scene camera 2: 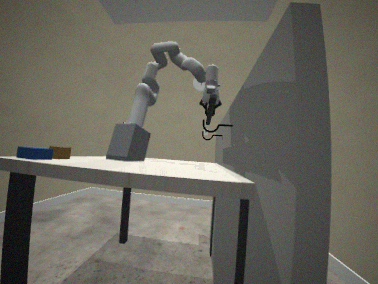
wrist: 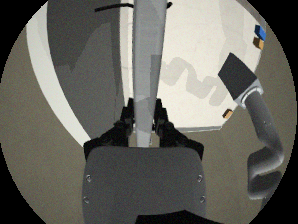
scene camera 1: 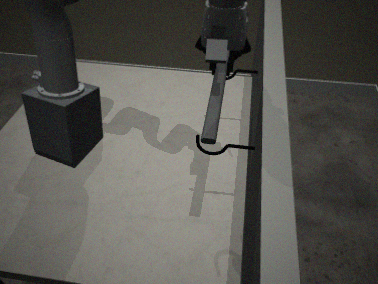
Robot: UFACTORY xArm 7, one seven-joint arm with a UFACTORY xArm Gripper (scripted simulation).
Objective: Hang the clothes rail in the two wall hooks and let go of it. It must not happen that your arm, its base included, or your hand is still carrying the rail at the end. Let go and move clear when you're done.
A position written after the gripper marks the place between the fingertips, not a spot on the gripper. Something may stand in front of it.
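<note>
The gripper [wrist: 144, 105] is visible, and so is a clothes rail [scene camera 1: 209, 134]. The scene also has a wall panel [scene camera 2: 281, 136]; the wrist view shows the wall panel [wrist: 76, 58] too, and scene camera 1 shows the wall panel [scene camera 1: 269, 236] as well.
</note>
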